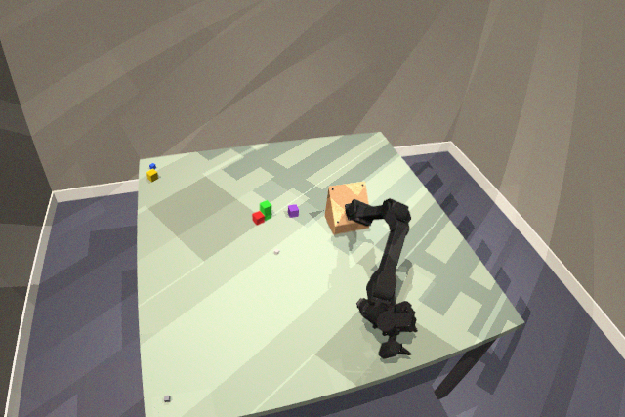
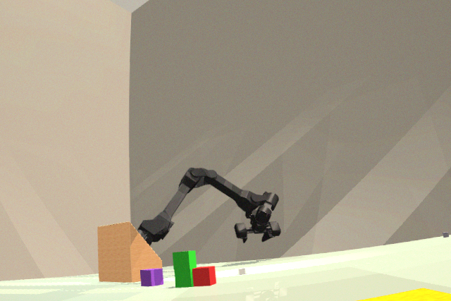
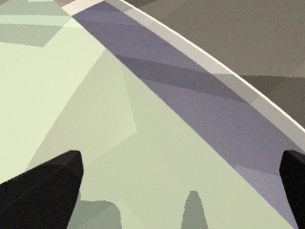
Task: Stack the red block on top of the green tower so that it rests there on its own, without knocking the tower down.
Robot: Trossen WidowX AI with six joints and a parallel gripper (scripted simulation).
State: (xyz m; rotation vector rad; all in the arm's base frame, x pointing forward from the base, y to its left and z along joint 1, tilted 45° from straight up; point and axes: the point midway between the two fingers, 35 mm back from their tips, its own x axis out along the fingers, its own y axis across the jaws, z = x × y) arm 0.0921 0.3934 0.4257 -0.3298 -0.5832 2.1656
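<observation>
Right now my gripper tip is 28 cm short of the red block, 72 cm to the left of it and 6 cm above it. Round my gripper tip: yellow cube (68 cm ahead, 112 cm to the right, 6 cm below); then purple cube (13 cm ahead, 73 cm to the right, 6 cm below).
</observation>
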